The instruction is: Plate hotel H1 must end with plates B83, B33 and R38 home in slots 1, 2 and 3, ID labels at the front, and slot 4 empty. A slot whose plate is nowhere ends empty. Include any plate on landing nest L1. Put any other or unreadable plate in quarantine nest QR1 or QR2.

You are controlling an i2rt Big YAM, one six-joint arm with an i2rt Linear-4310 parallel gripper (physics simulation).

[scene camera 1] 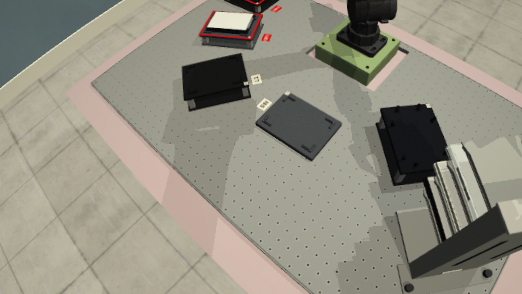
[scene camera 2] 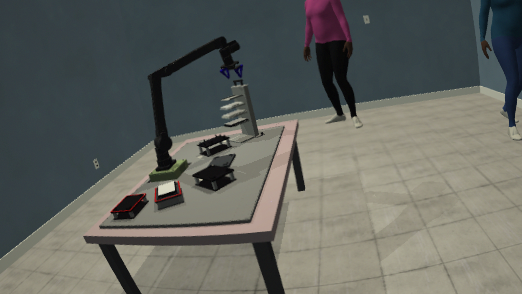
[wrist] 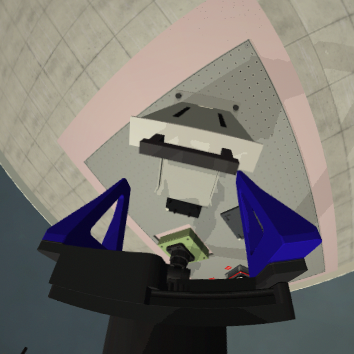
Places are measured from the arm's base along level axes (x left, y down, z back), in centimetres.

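Pixels of known places: gripper, fingertip midpoint: (scene camera 2: 234,77) (wrist: 179,179); arm's base at its link origin: (scene camera 1: 361,40) (scene camera 2: 166,166) (wrist: 180,251).
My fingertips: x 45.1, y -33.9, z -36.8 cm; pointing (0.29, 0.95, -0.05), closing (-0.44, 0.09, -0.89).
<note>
For each thing: its middle in the pictures, then the offset to it from my fingertips. "spot": a spot on its surface instead.
- Plate hotel H1 at the middle of its body: (scene camera 1: 483,216) (wrist: 196,141) (scene camera 2: 239,109) dx -2.0, dy +19.6, dz +1.6 cm
- handle at a spot on its surface: (wrist: 187,156) (scene camera 2: 237,80) spot: dx +0.9, dy +1.7, dz -1.1 cm
- Landing nest L1 at the middle of its body: (scene camera 1: 215,80) (scene camera 2: 213,176) dx -66.1, dy +34.8, dz +1.4 cm
- red-rimmed quarantine nest at the middle of its body: (scene camera 1: 231,28) (scene camera 2: 168,194) (wrist: 243,277) dx -78.9, dy +35.2, dz +19.2 cm
- white plate at the middle of its body: (scene camera 1: 230,22) (scene camera 2: 166,189) dx -78.9, dy +32.8, dz +19.2 cm
- red-rimmed nest at the middle of its body: (scene camera 2: 129,206) dx -87.7, dy +35.2, dz +36.7 cm
- black raised nest with pegs, body centre: (scene camera 1: 414,141) (wrist: 186,191) (scene camera 2: 213,144) dx -18.2, dy +33.8, dz +16.7 cm
- flat grey nest at the middle of its body: (scene camera 1: 298,123) (wrist: 243,222) (scene camera 2: 221,161) dx -41.9, dy +36.6, dz +5.6 cm
Plate hotel H1 (scene camera 1: 462,245) (scene camera 2: 248,112) (wrist: 145,131) stands upright with a handle (scene camera 2: 238,81) (wrist: 187,156) on top. Pale plates (scene camera 2: 232,106) show on its middle shelves; their ID labels and exact slots cannot be read. My gripper (scene camera 2: 233,76) (wrist: 179,179) is open and empty, high above the handle. It does not show in scene camera 1. Landing nest L1 (scene camera 1: 214,76) (scene camera 2: 214,173) is black and bears no plate. One red-rimmed quarantine nest (scene camera 1: 206,36) (scene camera 2: 169,202) holds a white plate (scene camera 1: 231,21) (scene camera 2: 167,188). The other red-rimmed nest (scene camera 2: 129,204) bears no visible plate.
A black raised nest with pegs (scene camera 1: 415,140) (scene camera 2: 214,144) (wrist: 183,207) stands beside the hotel. A flat grey nest (scene camera 1: 300,125) (scene camera 2: 223,160) (wrist: 234,222) lies between it and L1. The green arm base (scene camera 1: 345,62) (scene camera 2: 169,171) (wrist: 192,240) is nearby. Two people stand beyond the table.
</note>
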